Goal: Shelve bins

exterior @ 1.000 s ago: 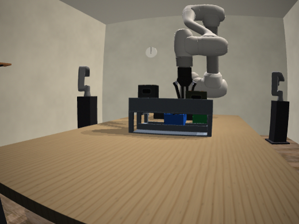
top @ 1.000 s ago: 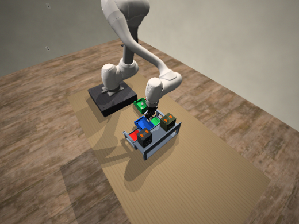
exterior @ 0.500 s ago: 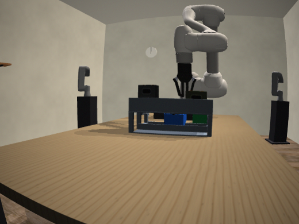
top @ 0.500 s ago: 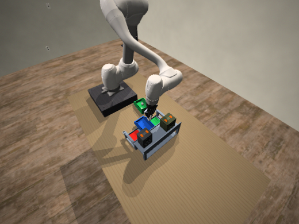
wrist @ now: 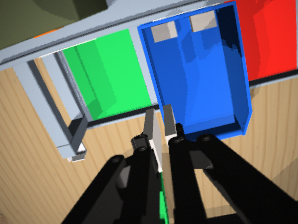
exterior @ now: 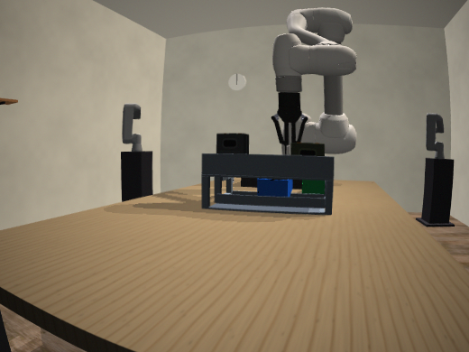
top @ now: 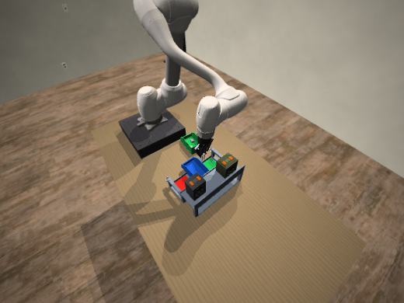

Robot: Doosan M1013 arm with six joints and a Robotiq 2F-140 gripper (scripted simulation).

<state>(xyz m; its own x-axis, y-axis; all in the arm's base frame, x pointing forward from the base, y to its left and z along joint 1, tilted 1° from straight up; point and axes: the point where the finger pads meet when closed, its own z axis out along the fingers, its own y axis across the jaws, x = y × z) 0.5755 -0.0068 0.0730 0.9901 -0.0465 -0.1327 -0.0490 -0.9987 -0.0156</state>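
Right now the blue bin is 100 mm below my hand, 50 mm to the right of it and 10 mm behind it. From my hand the other things lie so: olive box: 150 mm ahead, 60 mm to the left, 10 mm below; then black box: 170 mm to the right, 130 mm ahead; then green bin: 230 mm behind, 120 mm below, 110 mm to the left.
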